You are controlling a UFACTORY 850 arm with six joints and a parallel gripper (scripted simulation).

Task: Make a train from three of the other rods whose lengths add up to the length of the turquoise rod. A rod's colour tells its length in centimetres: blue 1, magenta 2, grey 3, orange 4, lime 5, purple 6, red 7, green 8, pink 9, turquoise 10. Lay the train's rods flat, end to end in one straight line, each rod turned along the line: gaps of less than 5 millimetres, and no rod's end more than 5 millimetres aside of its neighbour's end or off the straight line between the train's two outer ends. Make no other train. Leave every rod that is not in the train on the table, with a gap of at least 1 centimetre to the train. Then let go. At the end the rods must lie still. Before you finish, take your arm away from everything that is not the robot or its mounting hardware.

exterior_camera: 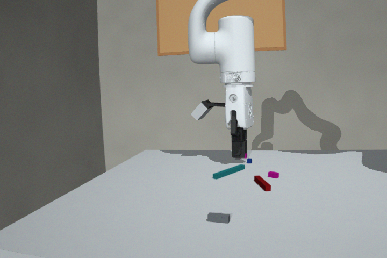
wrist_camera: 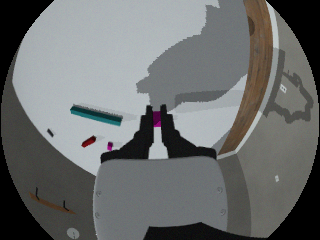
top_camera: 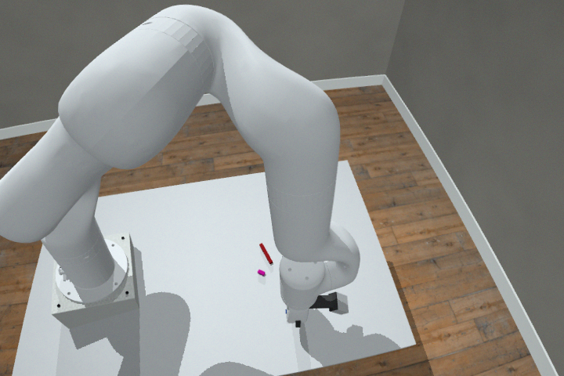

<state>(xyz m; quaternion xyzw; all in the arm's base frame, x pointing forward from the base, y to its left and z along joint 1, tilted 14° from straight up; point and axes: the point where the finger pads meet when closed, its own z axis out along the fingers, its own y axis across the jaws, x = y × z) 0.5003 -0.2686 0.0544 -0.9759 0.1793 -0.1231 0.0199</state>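
Right now the blue rod is 20 mm behind my hand, 10 mm to the left of it and 30 mm below it. The rest, counted from my hand: turquoise rod: 30 mm ahead, 100 mm to the left, 30 mm below; then grey rod: 70 mm ahead, 350 mm to the left, 30 mm below; then red rod: 20 mm behind, 200 mm to the left, 30 mm below.
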